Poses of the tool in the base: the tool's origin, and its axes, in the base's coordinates. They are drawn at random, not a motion.
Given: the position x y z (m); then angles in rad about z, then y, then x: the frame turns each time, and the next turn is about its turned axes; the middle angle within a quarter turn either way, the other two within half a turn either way.
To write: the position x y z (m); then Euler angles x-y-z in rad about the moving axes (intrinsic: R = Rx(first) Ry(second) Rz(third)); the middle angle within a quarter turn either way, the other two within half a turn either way. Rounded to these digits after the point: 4 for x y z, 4 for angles.
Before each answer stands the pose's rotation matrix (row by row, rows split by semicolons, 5 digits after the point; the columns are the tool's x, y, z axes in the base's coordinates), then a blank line. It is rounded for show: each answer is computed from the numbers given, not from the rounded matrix.
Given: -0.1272, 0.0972, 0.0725, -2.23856, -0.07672, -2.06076
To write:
-0.61741 -0.41139 0.67049; -0.78290 0.23830 -0.57470; 0.07664 -0.87975 -0.46921

-0.1272, 0.0972, 0.0725, 2.2555, 0.7349, 2.5538
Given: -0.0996, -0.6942, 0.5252, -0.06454, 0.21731, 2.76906
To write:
0.97445 0.01824 -0.22387; -0.06298 -0.93453 -0.35027; -0.21560 0.35542 -0.90950

-0.0996, -0.6942, 0.5252, 2.7740, -0.2258, -0.0187
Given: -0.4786, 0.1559, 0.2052, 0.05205, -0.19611, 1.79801
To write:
0.97950 -0.17787 0.09452; 0.05103 -0.23484 -0.97069; 0.19486 0.95562 -0.22095

-0.4786, 0.1559, 0.2052, 1.7946, 0.0947, 0.1796
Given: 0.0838, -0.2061, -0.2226, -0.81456, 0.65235, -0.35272
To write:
0.54529 0.53874 0.64220; -0.57805 0.79649 -0.17736; -0.60706 -0.27452 0.74574

0.0838, -0.2061, -0.2226, 0.2335, 0.6974, -0.7794
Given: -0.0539, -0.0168, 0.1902, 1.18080, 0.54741, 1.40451
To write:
0.32463 0.04206 0.94491; 0.78976 0.53768 -0.29526; -0.52048 0.84210 0.14133

-0.0539, -0.0168, 0.1902, 1.1244, 1.2373, -0.1288
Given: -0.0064, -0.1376, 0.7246, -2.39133, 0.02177, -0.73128
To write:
-0.73134 0.51813 0.44349; -0.68167 -0.53457 -0.49957; -0.02177 -0.66766 0.74414

-0.0064, -0.1376, 0.7246, 0.5912, 0.4595, -2.5252
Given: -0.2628, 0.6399, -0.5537, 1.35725, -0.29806, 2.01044
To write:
0.20258 0.35963 0.91084; 0.93420 -0.34990 -0.06962; 0.29367 0.86500 -0.40685

-0.2628, 0.6399, -0.5537, 2.9721, 1.1453, -1.0578
